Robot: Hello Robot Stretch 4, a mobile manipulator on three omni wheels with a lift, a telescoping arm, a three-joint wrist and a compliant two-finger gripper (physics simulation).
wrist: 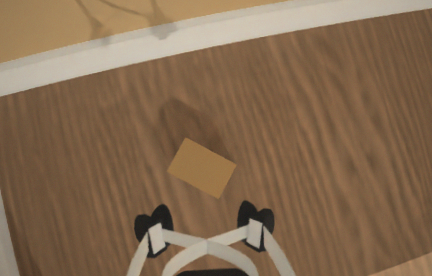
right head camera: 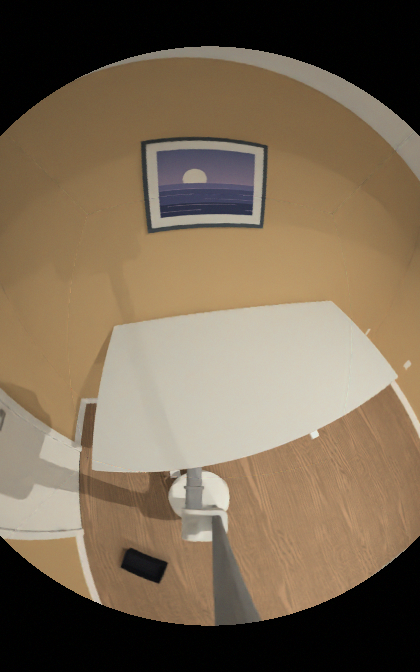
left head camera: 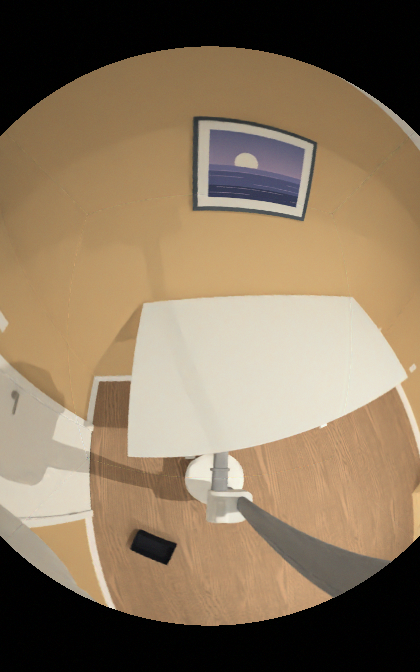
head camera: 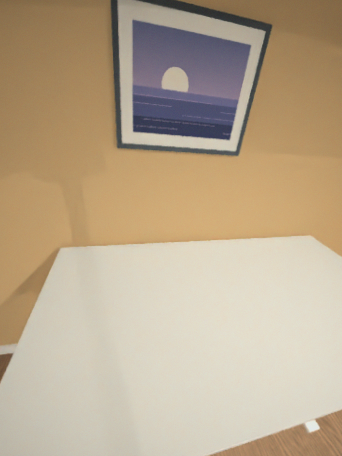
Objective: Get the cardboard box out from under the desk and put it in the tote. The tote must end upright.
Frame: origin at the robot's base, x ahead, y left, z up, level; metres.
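Seen in the pictures: gripper, fingertip midpoint: (wrist: 204, 218).
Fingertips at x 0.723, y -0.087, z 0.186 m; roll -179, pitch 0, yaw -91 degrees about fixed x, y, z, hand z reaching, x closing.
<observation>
A point is followed by its place in that frame.
The cardboard box (wrist: 202, 168) {x 0.764, y -0.089, z 0.022 m}, a small tan block, lies on the floor under the desk, turned at an angle. It is in the middle of the wrist view, just beyond the fingertips and between their lines. My gripper (wrist: 204, 218) {x 0.723, y -0.087, z 0.186 m} is open and empty, above the floor and on the near side of the box, not touching it. The white desk (head camera: 200, 325) {x 0.465, y -0.167, z 0.922 m} (left head camera: 270, 370) (right head camera: 240, 390) {x 0.434, y -0.196, z 0.922 m} hides the box and gripper from the head views. A black rectangular object (left head camera: 153, 547) (right head camera: 144, 565) {x -0.729, y 0.419, z -0.025 m}, which looks like the tote, lies on the floor at the lower left.
My arm (left head camera: 220, 472) (right head camera: 194, 490) {x 0.064, y -0.007, z 0.614 m} reaches under the desk's front edge. A white desk foot (head camera: 312, 426) (left head camera: 323, 425) (right head camera: 314, 434) shows below that edge, to the right. A white skirting board (wrist: 125, 56) {x 0.952, y 0.029, z 0.010 m} runs along the wall behind the box. A door (left head camera: 35, 450) stands at the left.
</observation>
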